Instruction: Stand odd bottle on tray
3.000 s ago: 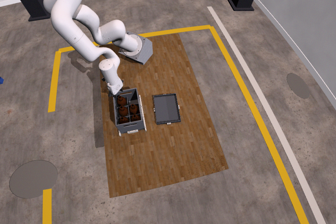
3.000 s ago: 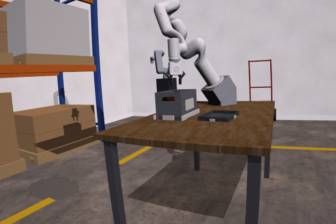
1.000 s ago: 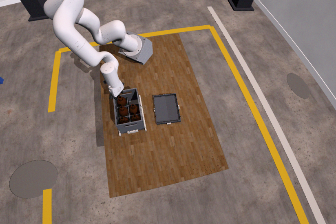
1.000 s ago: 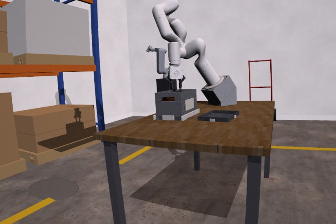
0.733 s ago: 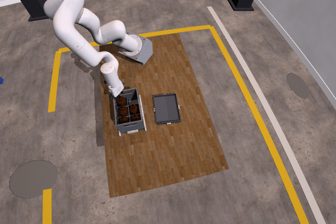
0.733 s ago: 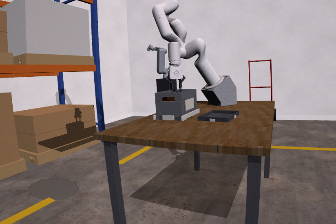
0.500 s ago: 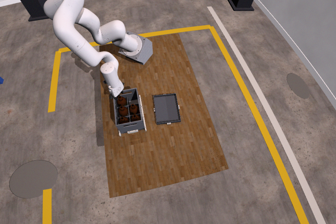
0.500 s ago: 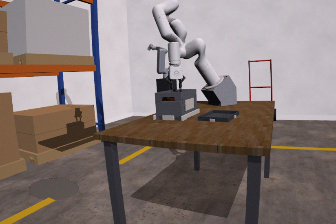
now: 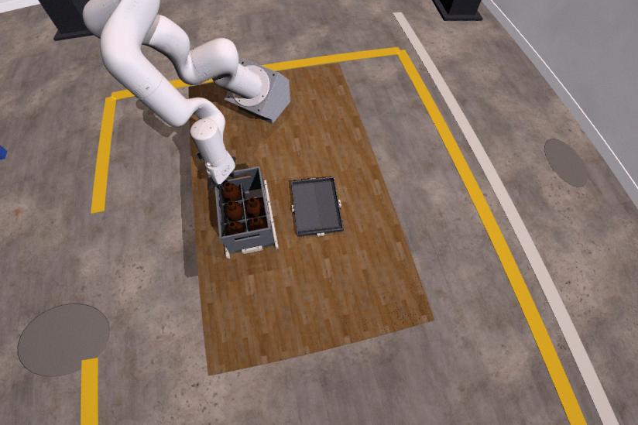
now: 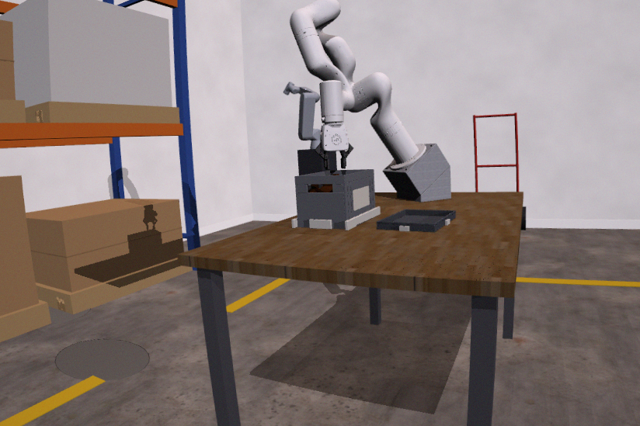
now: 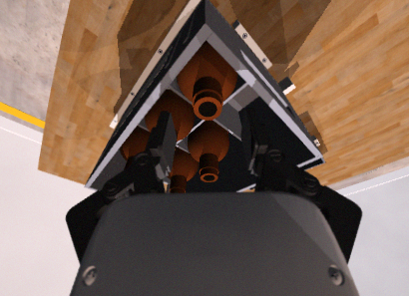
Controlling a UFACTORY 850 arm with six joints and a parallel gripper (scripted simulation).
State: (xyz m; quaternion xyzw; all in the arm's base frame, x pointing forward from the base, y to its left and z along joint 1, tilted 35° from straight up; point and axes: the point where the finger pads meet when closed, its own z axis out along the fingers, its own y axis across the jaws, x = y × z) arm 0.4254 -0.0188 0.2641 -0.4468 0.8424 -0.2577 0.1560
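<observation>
My gripper is now 12 cm above the grey divided crate, 8 cm short of it and 5 cm to the right of it. Round my hand: bottle 17 cm ahead, 11 cm below, 2 cm to the left; grey tray 35 cm to the left, 19 cm below, 6 cm ahead.
</observation>
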